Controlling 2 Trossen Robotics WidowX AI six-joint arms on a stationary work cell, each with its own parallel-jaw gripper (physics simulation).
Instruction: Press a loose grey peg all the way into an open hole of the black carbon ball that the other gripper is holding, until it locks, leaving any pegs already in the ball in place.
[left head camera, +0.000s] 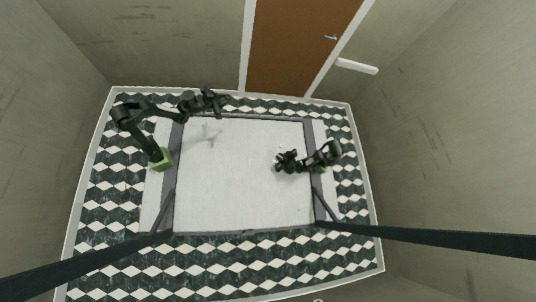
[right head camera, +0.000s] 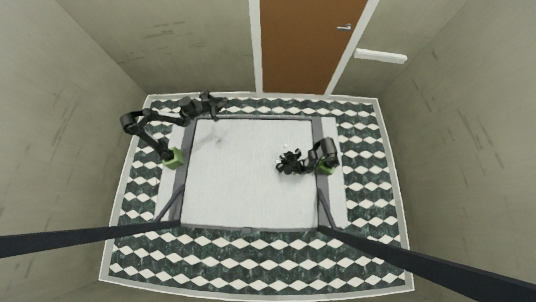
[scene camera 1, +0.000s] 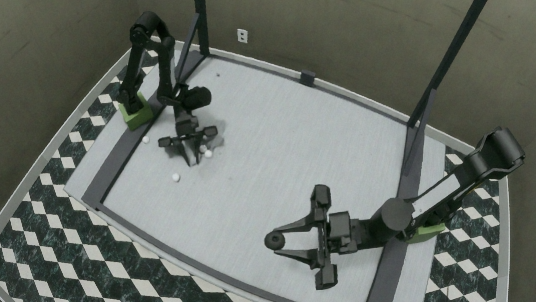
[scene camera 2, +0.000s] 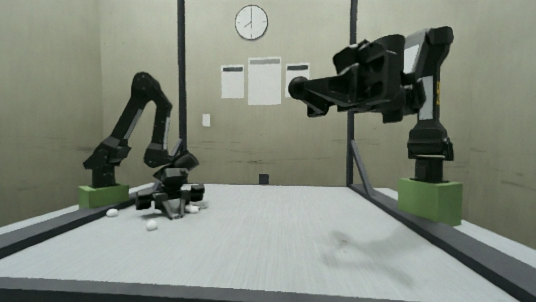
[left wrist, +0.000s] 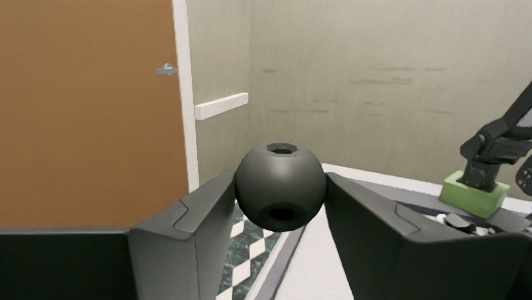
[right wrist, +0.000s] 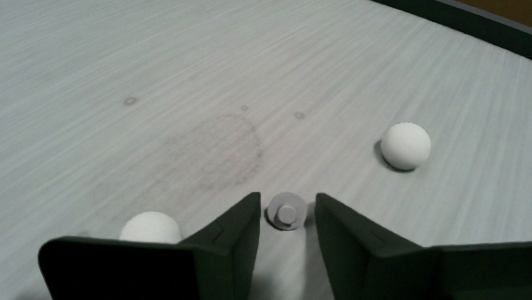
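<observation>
The black carbon ball is held high above the table. My left gripper is shut on it, one finger at each side. In the left wrist view two open holes show, one on top and one low on the near side. A grey peg stands near the right fingertips in the right wrist view, its narrow round end towards the camera. My right gripper is open, low over the table, with its fingertips apart on either side of the peg in that view and a gap beside each.
White balls lie around my right gripper; another white ball is partly behind its finger. A small dark piece lies near the frame. Dark rails edge the table, and upright posts stand at its corners.
</observation>
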